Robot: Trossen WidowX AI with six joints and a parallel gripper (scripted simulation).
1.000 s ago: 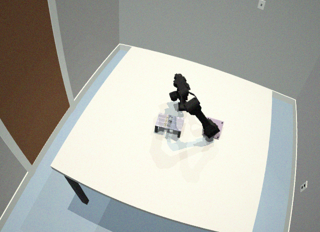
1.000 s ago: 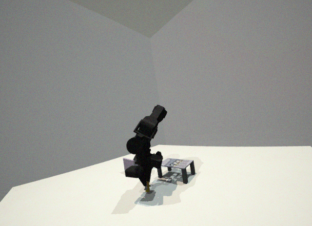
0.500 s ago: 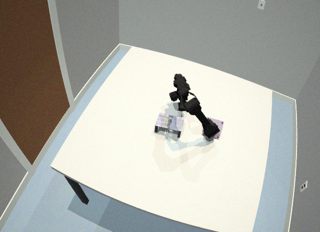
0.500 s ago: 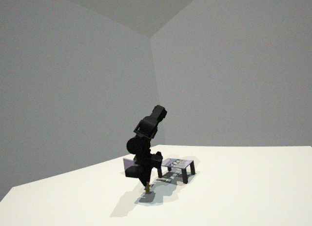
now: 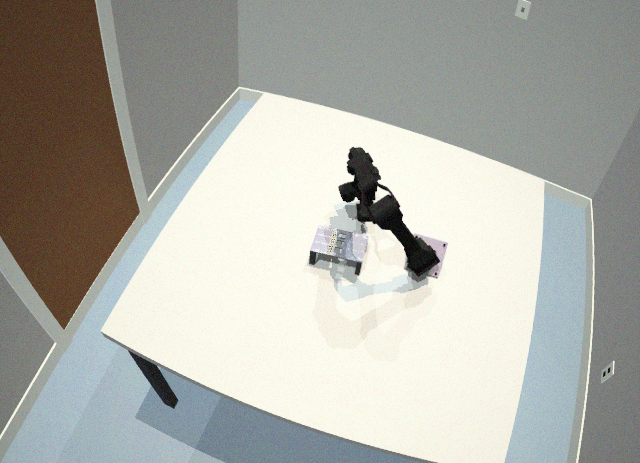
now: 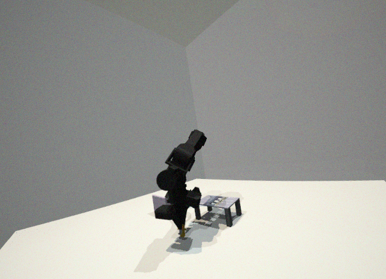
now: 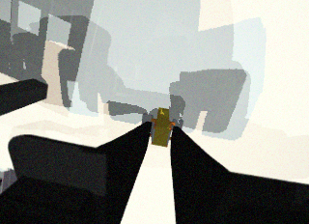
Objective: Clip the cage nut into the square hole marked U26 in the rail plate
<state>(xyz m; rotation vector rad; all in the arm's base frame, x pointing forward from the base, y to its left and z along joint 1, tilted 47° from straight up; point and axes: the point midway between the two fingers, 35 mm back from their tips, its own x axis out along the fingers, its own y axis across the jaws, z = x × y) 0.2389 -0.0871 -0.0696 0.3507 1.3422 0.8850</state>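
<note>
The yellow cage nut lies 1 cm below my gripper tip.
</note>
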